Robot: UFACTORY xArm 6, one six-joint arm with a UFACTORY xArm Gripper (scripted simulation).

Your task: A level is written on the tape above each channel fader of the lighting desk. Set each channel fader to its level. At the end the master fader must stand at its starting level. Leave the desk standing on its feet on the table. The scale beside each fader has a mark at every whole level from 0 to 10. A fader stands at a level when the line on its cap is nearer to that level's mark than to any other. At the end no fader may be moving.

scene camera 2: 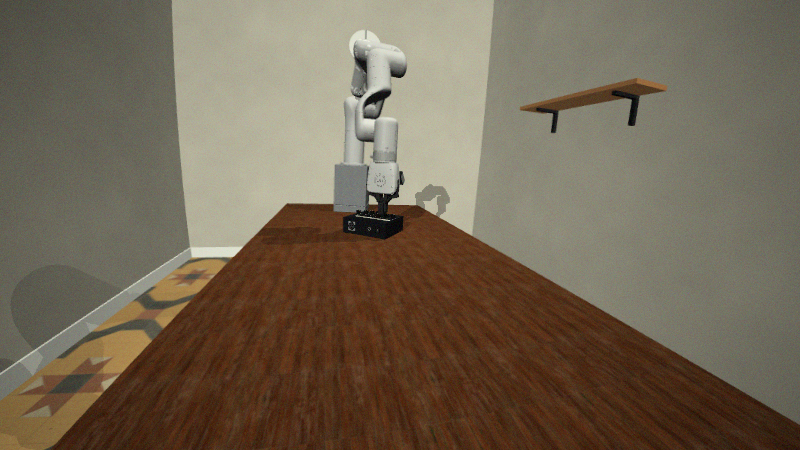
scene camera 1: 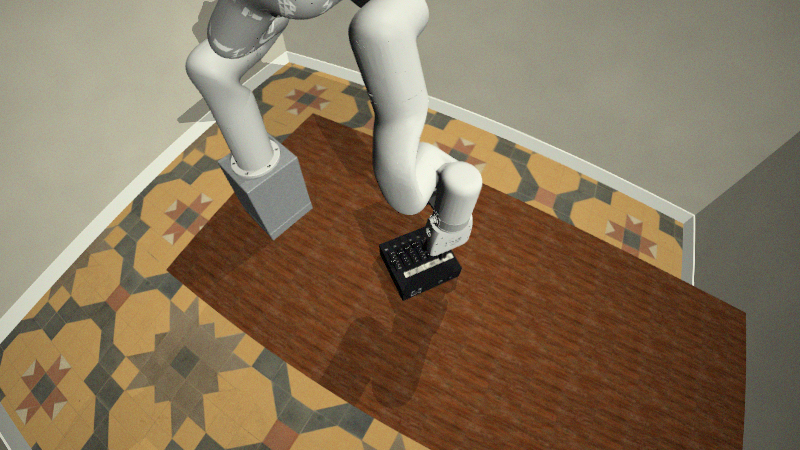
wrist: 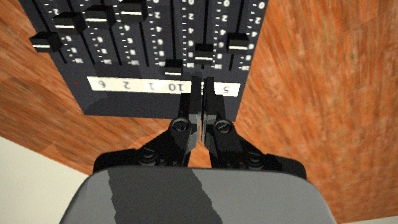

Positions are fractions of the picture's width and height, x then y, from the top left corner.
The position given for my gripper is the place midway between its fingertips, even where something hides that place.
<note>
I see my gripper (scene camera 1: 0.55, 0.57).
My gripper shows as well in the wrist view (wrist: 0.51, 0.41).
</note>
